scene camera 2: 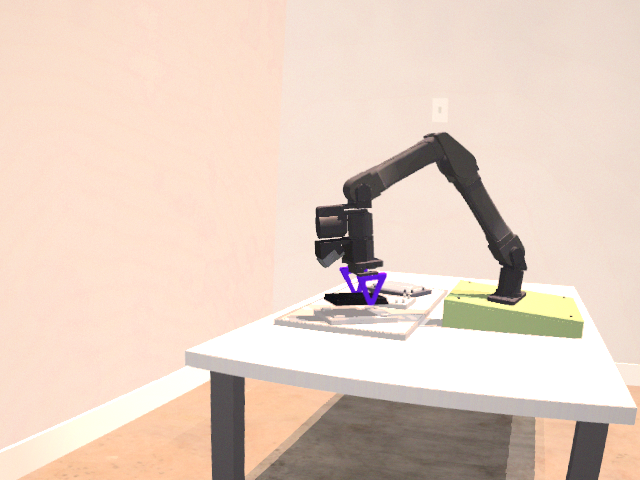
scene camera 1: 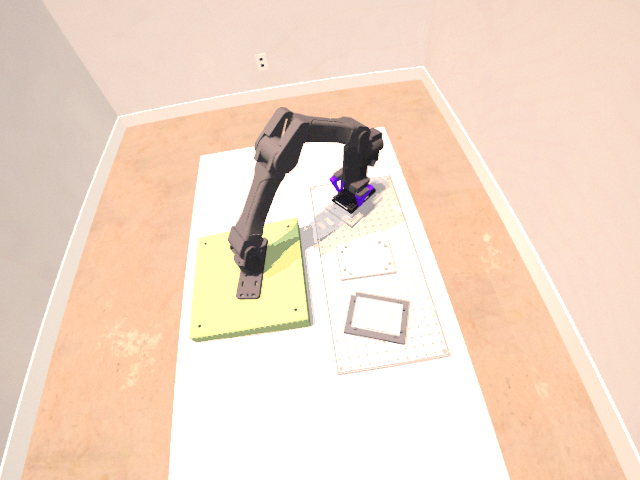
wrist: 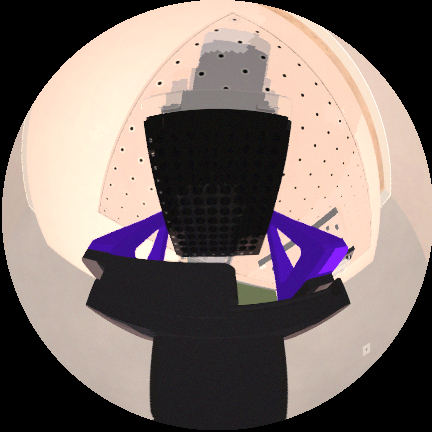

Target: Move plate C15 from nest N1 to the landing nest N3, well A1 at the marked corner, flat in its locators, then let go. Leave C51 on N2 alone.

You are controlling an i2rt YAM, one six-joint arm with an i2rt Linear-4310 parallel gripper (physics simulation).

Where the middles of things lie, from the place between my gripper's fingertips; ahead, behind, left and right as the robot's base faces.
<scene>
Now: hand 1 cm to the right of the black well plate (wrist: 217, 172), 1 cm below it and 1 cm short of it.
</scene>
